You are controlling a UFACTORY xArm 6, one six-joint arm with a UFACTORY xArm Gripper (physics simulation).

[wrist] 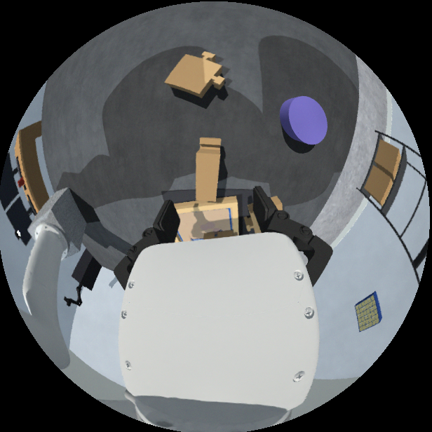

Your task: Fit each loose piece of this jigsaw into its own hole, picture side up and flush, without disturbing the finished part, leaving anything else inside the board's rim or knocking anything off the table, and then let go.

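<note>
My gripper [213,203] is open, its two black fingers wide apart over the near area. A plain tan jigsaw piece [207,175] with a tab at its far end shows as a narrow strip just beyond and between the fingertips, clear of both; its exact tilt is hard to tell. Its near end overlaps a tan-edged picture area [200,219] with blue lines, between the fingers. A dark edge [172,194], seemingly the board's, runs behind it. Another loose piece [192,74] lies farther out, plain tan face up, two tabs to the right. My housing hides much of the board.
A purple disc [307,120] lies on the dark table to the right. A small tan block [276,202] shows beside the right finger. A pale table edge [372,100] curves along the right. A grey block with a pale arm part [47,250] stands at left.
</note>
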